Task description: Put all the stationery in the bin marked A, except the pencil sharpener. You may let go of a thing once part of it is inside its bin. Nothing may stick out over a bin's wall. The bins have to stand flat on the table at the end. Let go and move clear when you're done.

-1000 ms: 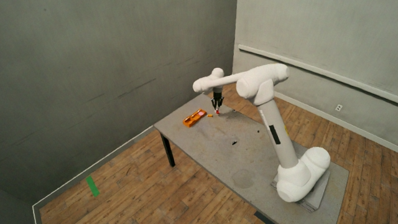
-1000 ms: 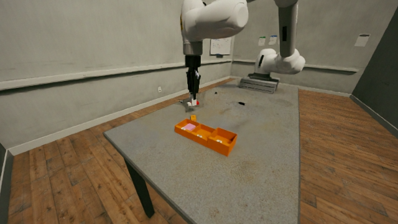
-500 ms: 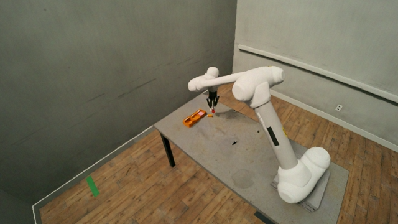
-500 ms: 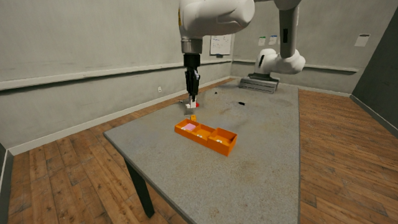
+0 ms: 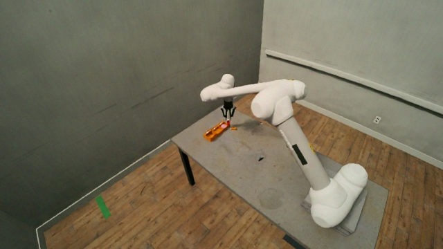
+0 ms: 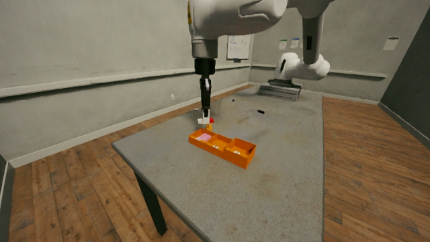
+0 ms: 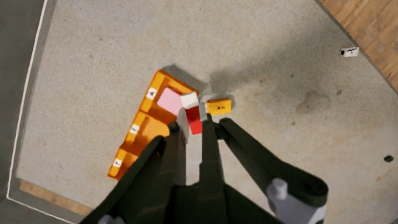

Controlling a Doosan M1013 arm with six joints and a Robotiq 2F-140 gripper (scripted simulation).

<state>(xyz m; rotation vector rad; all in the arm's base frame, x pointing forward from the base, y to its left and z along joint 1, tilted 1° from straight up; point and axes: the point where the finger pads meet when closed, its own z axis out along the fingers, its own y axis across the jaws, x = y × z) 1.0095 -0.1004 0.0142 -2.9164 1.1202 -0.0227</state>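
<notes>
My gripper is now 40 mm short of the pink eraser, 20 mm to the right of it and 90 mm above it. Round my hand: bin 40 mm ahead, 110 mm to the left, 80 mm below; small red object 30 mm below; small orange-yellow block 40 mm behind, 10 mm to the right, 90 mm below.
</notes>
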